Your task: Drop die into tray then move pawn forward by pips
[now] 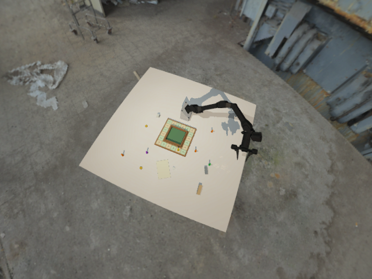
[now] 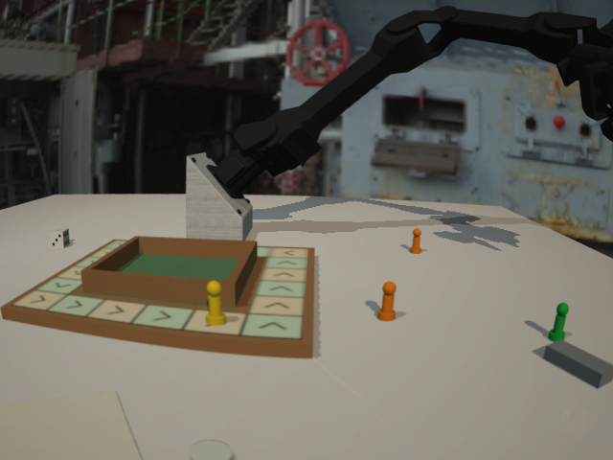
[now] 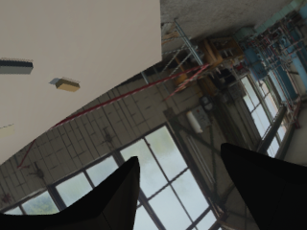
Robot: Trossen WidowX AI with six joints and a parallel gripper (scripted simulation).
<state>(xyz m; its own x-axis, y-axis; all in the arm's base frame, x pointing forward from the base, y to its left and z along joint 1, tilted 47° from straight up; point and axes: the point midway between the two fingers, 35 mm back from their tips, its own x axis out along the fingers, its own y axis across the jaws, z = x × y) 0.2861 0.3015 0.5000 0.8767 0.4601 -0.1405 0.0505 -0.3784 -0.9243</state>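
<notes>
Right now the white die is 120 mm behind my gripper tip, 800 mm to the right of it and 230 mm below it. From my gripper tip the other things lie so: grey block 110 mm ahead, 170 mm to the right, 230 mm below; then green pawn 50 mm ahead, 170 mm to the right, 220 mm below; then yellow pawn 80 mm ahead, 460 mm to the right, 210 mm below.
</notes>
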